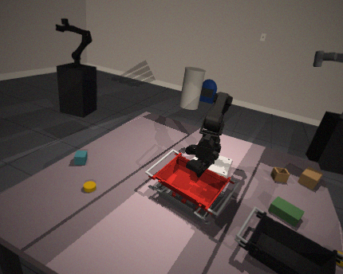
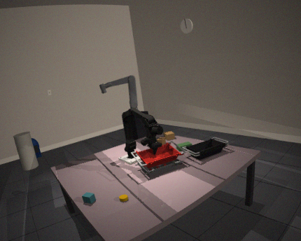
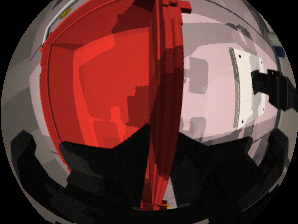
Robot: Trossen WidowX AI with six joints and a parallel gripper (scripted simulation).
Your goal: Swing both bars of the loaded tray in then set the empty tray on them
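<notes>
Now: the red tray 7 cm ahead of my gripper tip, 3 cm to the right of it and 2 cm above it. Round my gripper tip: teal cube (3 cm behind, 58 cm to the right, 8 cm below); then green block (2 cm behind, 40 cm to the left, 8 cm below).
</notes>
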